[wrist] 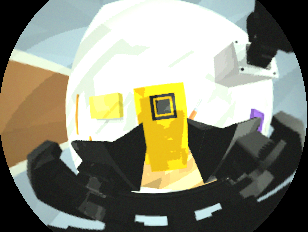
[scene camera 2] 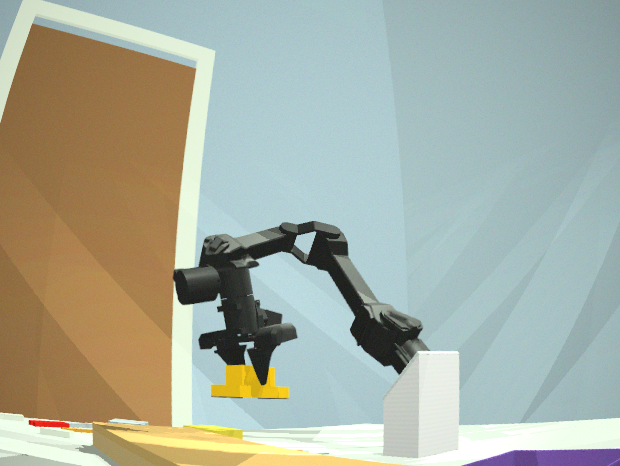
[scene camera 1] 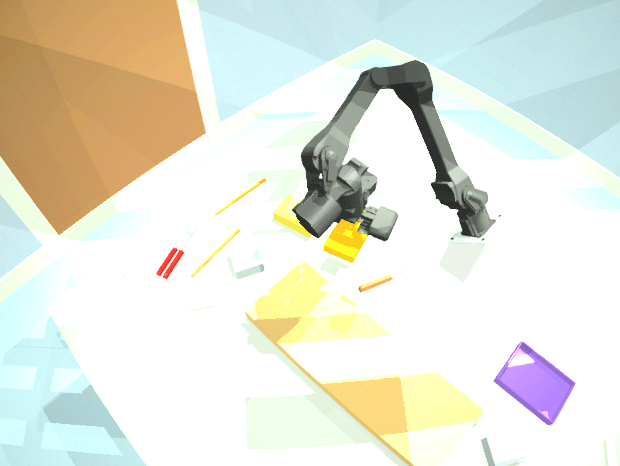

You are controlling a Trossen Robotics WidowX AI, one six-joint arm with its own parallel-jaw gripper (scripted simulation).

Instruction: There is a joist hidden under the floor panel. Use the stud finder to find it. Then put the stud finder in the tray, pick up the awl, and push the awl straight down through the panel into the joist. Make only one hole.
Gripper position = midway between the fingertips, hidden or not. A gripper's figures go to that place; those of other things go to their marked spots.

Labels:
My gripper point(scene camera 1: 352, 226): 92 cm from the lens. A stud finder point(scene camera 1: 345, 242): 88 cm from the lens. A purple tray point(scene camera 1: 528, 377) is 100 cm from the lens. The marked spots on the purple tray and the stud finder are 52 cm apart.

